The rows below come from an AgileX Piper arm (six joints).
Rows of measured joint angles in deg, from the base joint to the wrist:
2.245, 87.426, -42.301, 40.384, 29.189, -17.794
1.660, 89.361, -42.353, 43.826, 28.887, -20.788
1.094, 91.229, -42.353, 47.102, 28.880, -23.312
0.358, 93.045, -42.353, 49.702, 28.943, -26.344
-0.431, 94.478, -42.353, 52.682, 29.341, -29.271
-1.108, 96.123, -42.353, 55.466, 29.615, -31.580
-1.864, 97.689, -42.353, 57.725, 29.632, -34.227
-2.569, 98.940, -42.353, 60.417, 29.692, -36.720
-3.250, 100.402, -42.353, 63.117, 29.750, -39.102
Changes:
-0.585, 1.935, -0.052, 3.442, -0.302, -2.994
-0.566, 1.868, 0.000, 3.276, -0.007, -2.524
-0.736, 1.816, 0.000, 2.600, 0.063, -3.032
-0.789, 1.433, 0.000, 2.980, 0.398, -2.927
-0.677, 1.645, 0.000, 2.784, 0.274, -2.309
-0.756, 1.566, 0.000, 2.259, 0.017, -2.647
-0.705, 1.251, 0.000, 2.692, 0.060, -2.493
-0.681, 1.462, 0.000, 2.700, 0.058, -2.382

